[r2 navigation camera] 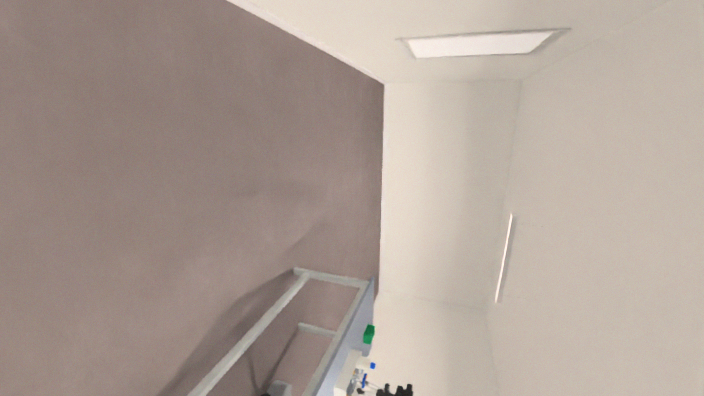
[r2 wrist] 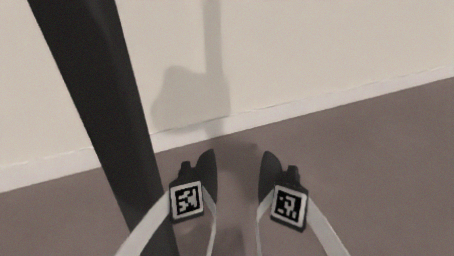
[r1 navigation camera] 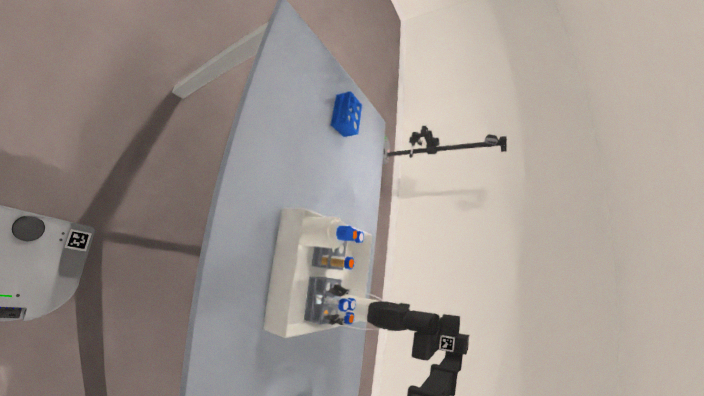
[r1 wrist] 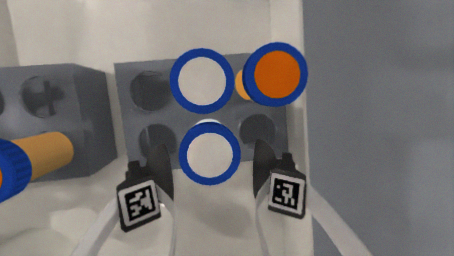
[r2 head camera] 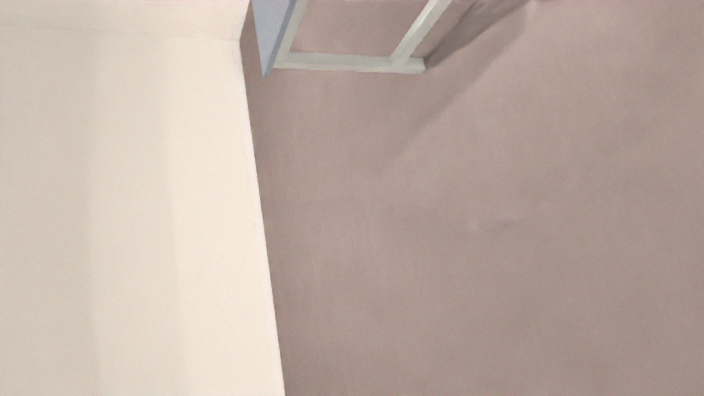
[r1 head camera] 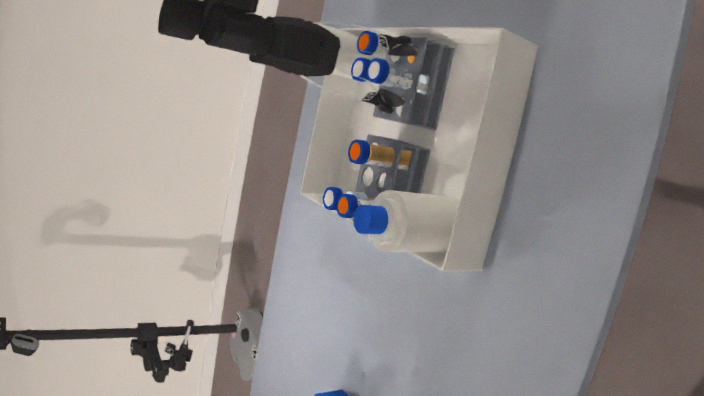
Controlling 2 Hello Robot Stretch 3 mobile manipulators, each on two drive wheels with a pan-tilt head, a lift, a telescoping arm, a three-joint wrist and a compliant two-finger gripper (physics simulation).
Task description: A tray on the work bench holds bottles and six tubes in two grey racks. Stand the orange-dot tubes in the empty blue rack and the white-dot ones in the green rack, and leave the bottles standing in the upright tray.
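Note:
A pale tray [r1 head camera: 505, 150] [r1 navigation camera: 277, 280] on the bench holds a white bottle [r1 head camera: 430, 220] with a blue cap and two grey racks. My r1 gripper [r1 wrist: 212, 167] [r1 navigation camera: 337, 304] is open, its fingers on either side of a white-dot tube [r1 wrist: 210, 154] in one rack [r1 wrist: 131, 116]. A second white-dot tube [r1 wrist: 202, 81] and an orange-dot tube [r1 wrist: 277, 74] [r1 head camera: 365, 42] stand there too. The other rack [r1 wrist: 92, 110] holds an orange-dot tube [r1 wrist: 50, 150] [r1 head camera: 356, 151]; a white-dot cap [r1 head camera: 330, 198] and an orange-dot cap [r1 head camera: 344, 205] show behind the bottle. My r2 gripper [r2 wrist: 238, 172] is open and empty.
The blue rack [r1 navigation camera: 340, 114] stands on the bench [r1 navigation camera: 255, 165] beyond the bottle end of the tray. The green rack [r2 navigation camera: 368, 335] stands on the bench in the r2 navigation view. The other robot's black mast [r1 navigation camera: 460, 145] rises behind the bench near the wall.

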